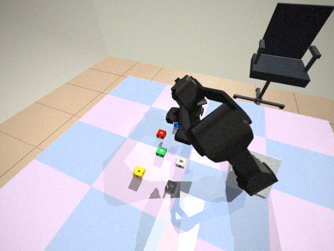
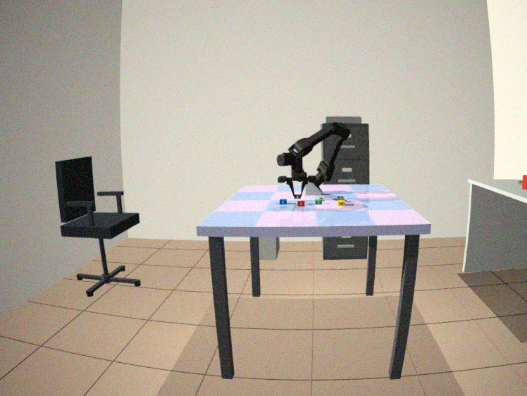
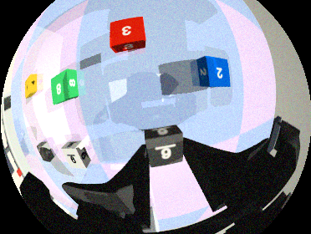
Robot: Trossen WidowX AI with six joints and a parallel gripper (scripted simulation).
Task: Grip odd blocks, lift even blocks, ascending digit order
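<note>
The grey block lies 2 cm ahead of my gripper tip, 21 cm to the left of it and 1 cm below it. Also, from my gripper tip: black block right at my gripper tip; then red block 11 cm ahead, 1 cm to the left, 1 cm below; then blue block 6 cm ahead, 7 cm to the right, 1 cm below.
</note>
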